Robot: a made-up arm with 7 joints. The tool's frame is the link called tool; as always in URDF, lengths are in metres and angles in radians.
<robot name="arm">
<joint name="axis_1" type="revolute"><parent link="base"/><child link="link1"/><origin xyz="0.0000 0.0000 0.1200" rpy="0.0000 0.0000 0.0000"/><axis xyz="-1 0 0"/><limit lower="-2.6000" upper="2.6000"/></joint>
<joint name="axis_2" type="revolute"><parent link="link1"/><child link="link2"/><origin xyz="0.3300 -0.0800 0.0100" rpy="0.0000 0.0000 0.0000"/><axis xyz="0 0 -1"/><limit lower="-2.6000" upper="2.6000"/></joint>
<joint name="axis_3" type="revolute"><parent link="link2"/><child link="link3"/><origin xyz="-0.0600 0.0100 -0.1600" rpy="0.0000 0.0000 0.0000"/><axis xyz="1 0 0"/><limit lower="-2.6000" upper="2.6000"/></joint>
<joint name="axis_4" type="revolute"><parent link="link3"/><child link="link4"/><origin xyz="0.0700 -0.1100 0.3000" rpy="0.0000 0.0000 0.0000"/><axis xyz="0 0 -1"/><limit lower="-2.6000" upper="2.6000"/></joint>
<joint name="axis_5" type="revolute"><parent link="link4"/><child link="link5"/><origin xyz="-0.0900 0.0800 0.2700" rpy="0.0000 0.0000 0.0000"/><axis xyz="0 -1 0"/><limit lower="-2.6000" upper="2.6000"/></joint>
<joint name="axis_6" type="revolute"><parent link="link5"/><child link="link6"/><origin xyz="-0.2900 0.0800 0.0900" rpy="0.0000 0.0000 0.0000"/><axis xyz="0 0 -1"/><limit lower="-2.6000" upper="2.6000"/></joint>
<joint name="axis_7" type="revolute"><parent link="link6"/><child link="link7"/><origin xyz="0.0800 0.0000 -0.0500" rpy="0.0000 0.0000 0.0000"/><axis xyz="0 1 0"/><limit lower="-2.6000" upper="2.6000"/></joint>
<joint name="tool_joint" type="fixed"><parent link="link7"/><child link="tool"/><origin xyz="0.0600 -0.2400 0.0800" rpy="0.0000 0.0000 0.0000"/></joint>
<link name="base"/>
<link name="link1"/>
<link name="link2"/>
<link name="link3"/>
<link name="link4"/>
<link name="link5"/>
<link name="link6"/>
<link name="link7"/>
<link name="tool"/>
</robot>
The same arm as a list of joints. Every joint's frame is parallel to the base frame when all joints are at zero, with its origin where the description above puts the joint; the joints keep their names.
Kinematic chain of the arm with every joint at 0, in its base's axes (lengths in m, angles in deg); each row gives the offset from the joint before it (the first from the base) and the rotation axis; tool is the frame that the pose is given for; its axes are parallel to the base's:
axis_1: xyz 0 0 0.12 axis -x
axis_2: xyz 0.33 -0.08 0.01 axis -z
axis_3: xyz -0.06 0.01 -0.16 axis +x
axis_4: xyz 0.07 -0.11 0.3 axis -z
axis_5: xyz -0.09 0.08 0.27 axis -y
axis_6: xyz -0.29 0.08 0.09 axis -z
axis_7: xyz 0.08 0 -0.05 axis +y
tool: xyz 0.06 -0.24 0.08
Joint limits (deg, base to tool): -148.97..148.97 -148.97..148.97 -148.97..148.97 -148.97..148.97 -148.97..148.97 -148.97..148.97 -148.97..148.97

